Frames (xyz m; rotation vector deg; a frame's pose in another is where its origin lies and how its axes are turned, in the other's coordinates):
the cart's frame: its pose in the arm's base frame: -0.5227 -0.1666 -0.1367 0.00 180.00 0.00
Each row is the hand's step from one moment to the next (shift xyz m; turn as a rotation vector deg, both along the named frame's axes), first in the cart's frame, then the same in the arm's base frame.
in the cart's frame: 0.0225 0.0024 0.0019 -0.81 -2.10 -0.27
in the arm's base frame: -0.0225 0.0024 -0.0019 0.81 -2.10 0.27
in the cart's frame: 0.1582 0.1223 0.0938 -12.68 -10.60 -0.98
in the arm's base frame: -0.1582 0.1223 -0.0938 12.68 -10.60 0.98
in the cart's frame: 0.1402 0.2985 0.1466 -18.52 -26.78 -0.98
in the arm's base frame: -0.1402 0.2985 -0.1466 18.52 -26.78 0.98
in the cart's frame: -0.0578 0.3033 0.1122 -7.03 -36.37 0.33
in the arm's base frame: 0.0578 0.3033 -0.1122 7.03 -36.37 -0.33
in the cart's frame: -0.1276 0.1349 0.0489 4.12 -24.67 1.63
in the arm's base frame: 0.1276 0.1349 -0.0489 -4.12 -24.67 -1.63
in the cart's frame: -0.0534 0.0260 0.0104 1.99 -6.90 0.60
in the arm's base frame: 0.0534 0.0260 -0.0104 -1.99 -6.90 -0.60
